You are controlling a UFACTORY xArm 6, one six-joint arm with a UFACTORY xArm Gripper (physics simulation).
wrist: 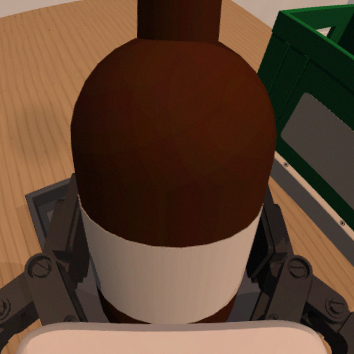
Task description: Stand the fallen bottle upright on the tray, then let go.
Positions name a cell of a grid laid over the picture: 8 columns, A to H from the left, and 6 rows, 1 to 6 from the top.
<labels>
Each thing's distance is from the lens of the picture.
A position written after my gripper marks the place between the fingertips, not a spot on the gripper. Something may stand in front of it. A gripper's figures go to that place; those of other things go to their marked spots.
my gripper (D4): 0.14 m
brown bottle (D3): 0.07 m
</labels>
